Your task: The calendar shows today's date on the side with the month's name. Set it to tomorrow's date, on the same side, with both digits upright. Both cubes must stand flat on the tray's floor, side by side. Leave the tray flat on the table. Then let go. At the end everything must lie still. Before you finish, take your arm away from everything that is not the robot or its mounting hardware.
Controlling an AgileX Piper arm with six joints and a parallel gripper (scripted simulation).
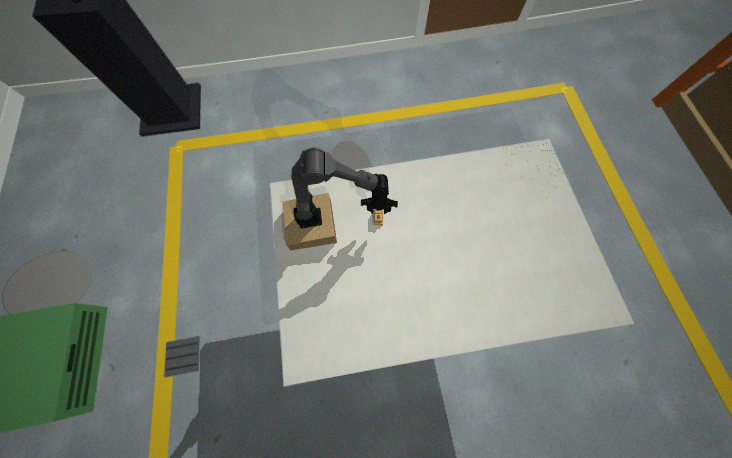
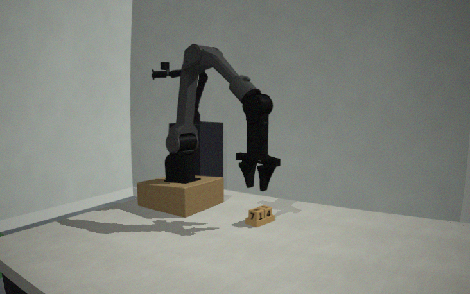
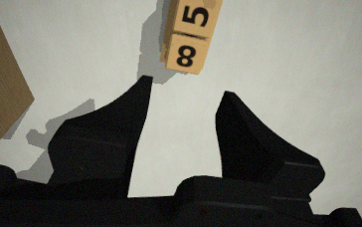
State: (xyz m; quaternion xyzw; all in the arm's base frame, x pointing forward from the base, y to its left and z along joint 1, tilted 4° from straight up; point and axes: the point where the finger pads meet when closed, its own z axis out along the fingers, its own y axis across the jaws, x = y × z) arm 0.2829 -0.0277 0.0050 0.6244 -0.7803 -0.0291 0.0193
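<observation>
The wooden number cube is 80 mm below my hand. Round my hand: wooden tray (100 mm below, 20 mm to the left).
</observation>
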